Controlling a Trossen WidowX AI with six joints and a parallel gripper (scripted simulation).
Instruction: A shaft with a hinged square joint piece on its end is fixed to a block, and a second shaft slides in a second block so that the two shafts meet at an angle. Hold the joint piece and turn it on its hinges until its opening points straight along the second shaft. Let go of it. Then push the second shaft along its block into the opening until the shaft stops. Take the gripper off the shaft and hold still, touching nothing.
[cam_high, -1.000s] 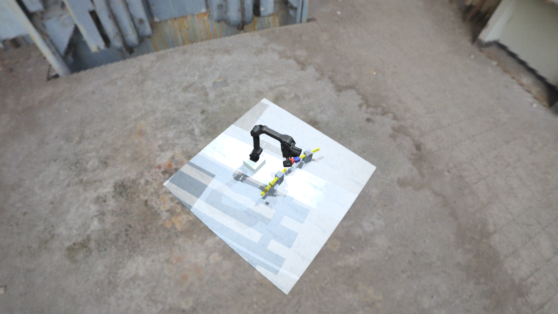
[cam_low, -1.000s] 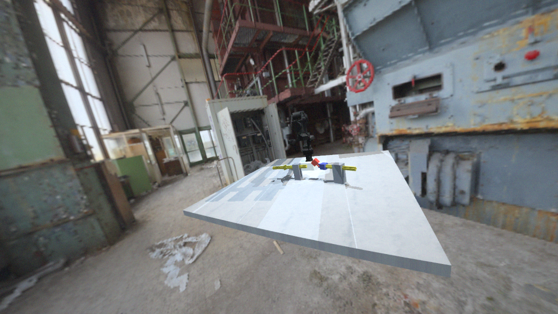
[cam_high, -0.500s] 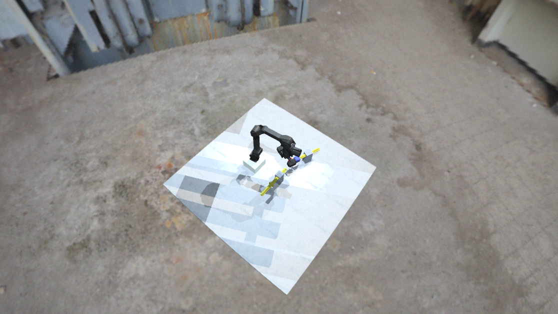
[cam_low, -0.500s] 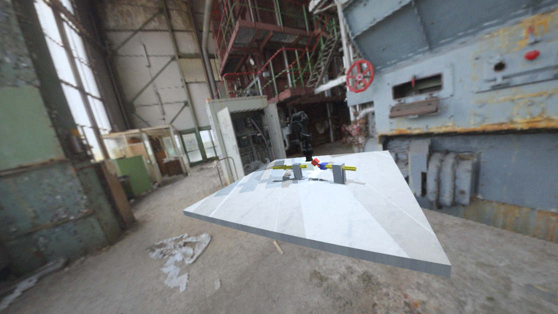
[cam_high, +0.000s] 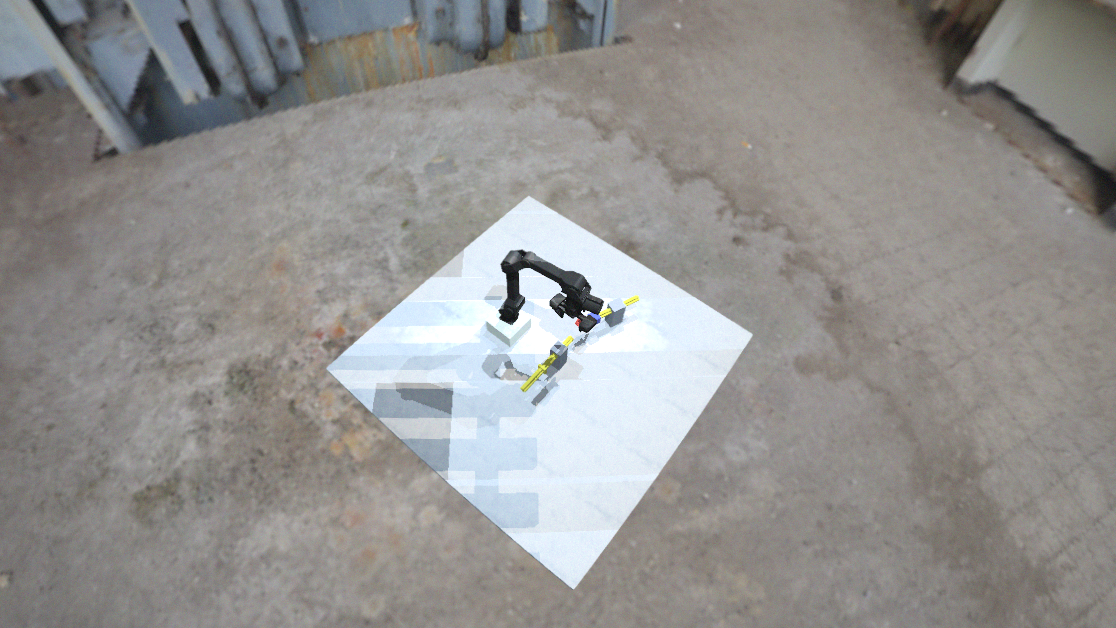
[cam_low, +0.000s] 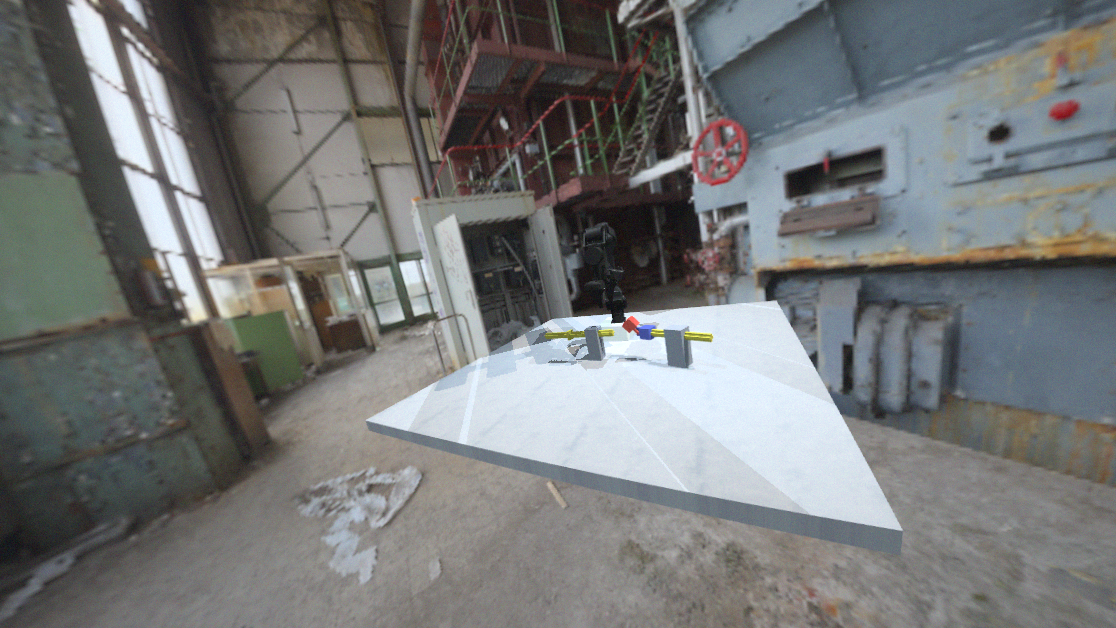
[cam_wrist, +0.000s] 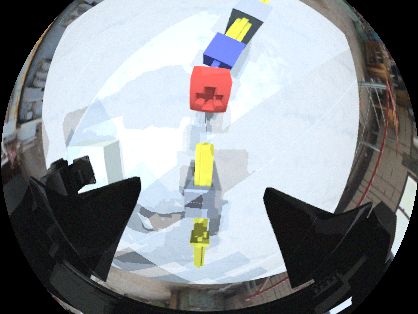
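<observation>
My gripper tip is now 20 mm short of the red joint piece, 80 mm to the right of it and 80 mm above it.
</observation>
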